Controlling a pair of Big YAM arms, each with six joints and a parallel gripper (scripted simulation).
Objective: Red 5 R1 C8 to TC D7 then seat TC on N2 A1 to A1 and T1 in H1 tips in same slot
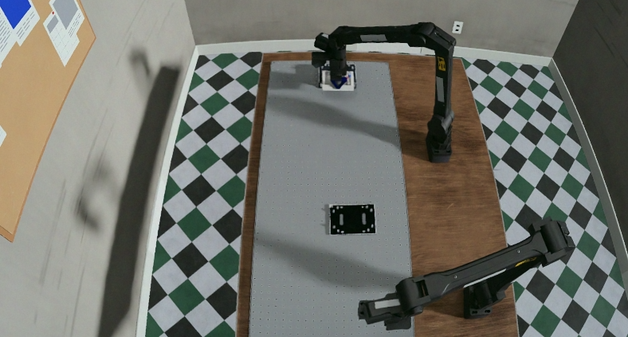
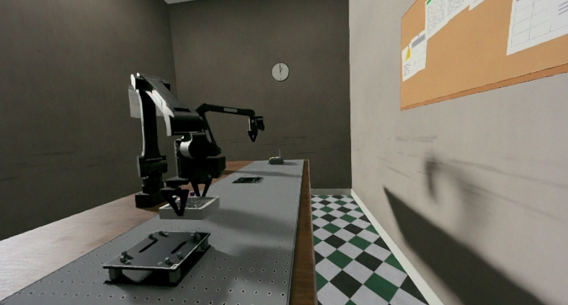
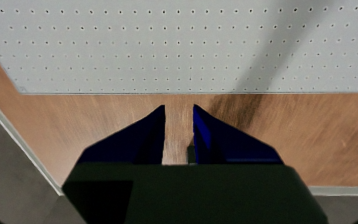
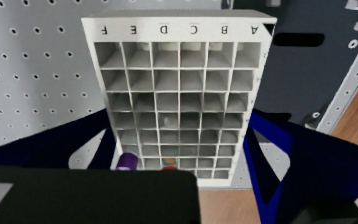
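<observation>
The black raised nest lies 10 mm behind my right hand, 100 mm to the right of it and 60 mm below it. The rest, counted from my right hand: white well rack right at my right hand.
</observation>
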